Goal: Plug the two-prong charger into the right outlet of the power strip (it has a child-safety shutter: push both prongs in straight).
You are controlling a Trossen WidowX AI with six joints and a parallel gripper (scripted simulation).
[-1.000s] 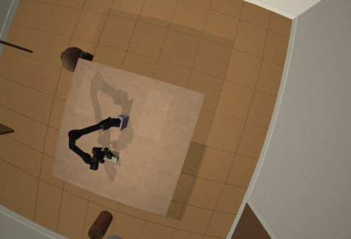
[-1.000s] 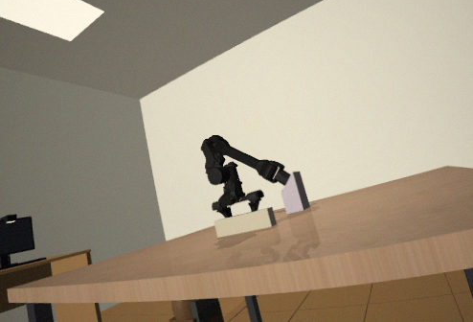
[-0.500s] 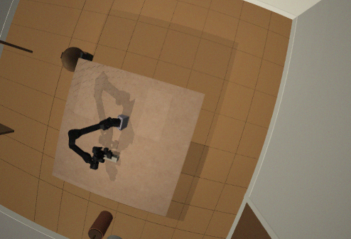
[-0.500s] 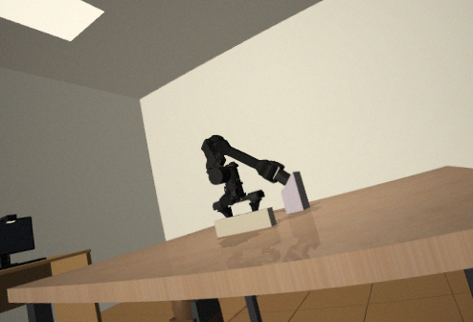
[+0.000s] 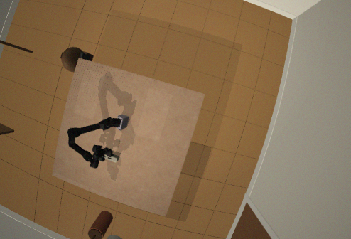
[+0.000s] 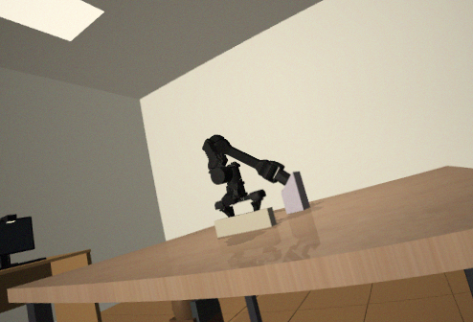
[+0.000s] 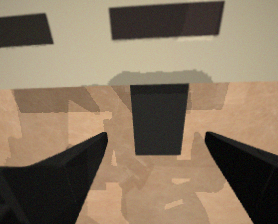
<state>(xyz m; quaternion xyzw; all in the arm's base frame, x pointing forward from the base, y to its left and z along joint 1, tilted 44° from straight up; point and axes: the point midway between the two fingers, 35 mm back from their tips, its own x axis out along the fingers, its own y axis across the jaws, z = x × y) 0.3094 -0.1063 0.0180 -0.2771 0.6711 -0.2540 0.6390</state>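
Right now the dark charger is 4 cm ahead of my gripper tip and 1 cm above it.
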